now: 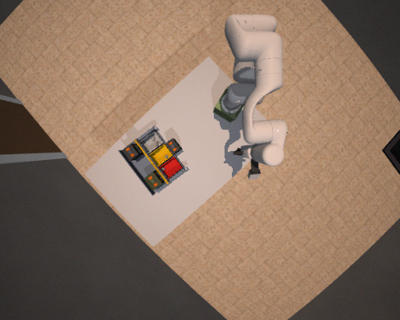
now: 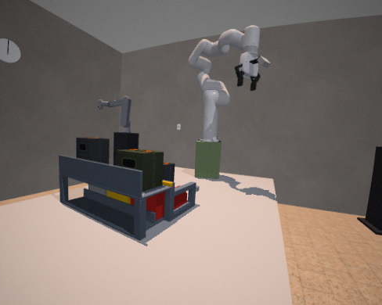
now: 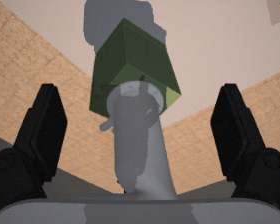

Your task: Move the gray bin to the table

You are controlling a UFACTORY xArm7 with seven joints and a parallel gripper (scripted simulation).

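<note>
The gray open bin is 390 mm ahead of my hand, 440 mm to the right of it and 470 mm below it. Also, from my hand: red bin 420 mm ahead, 210 mm to the right, 470 mm below; then yellow bin 400 mm ahead, 320 mm to the right, 470 mm below.
</note>
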